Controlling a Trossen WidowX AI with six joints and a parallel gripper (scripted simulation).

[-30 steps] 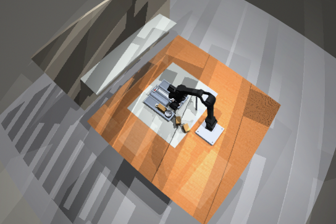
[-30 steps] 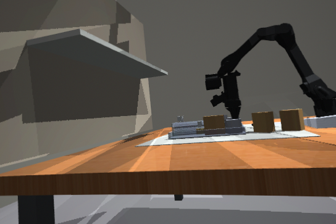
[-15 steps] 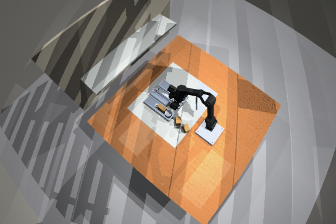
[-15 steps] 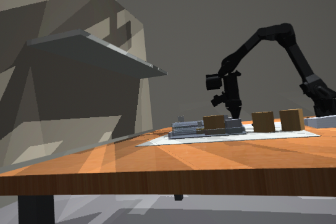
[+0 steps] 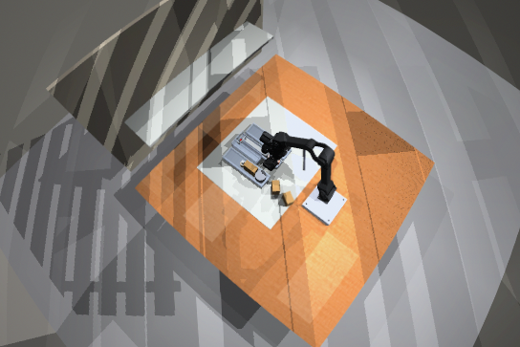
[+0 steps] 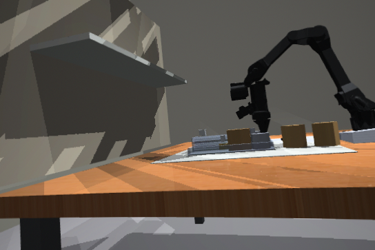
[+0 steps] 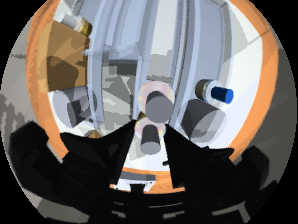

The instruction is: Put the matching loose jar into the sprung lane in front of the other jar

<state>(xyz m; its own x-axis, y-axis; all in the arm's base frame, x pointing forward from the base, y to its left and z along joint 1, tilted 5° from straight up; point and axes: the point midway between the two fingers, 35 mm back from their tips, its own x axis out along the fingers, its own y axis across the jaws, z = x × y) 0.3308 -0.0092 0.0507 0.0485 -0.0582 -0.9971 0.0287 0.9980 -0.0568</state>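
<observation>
Right now my gripper tip is 150 mm short of the grey lane unit, 20 mm to the right of it and 10 mm above it. The rest, counted from my gripper tip: shelf (510 mm ahead, 30 mm to the right, 340 mm above); brown box (80 mm ahead, 130 mm to the left, 10 mm above).
</observation>
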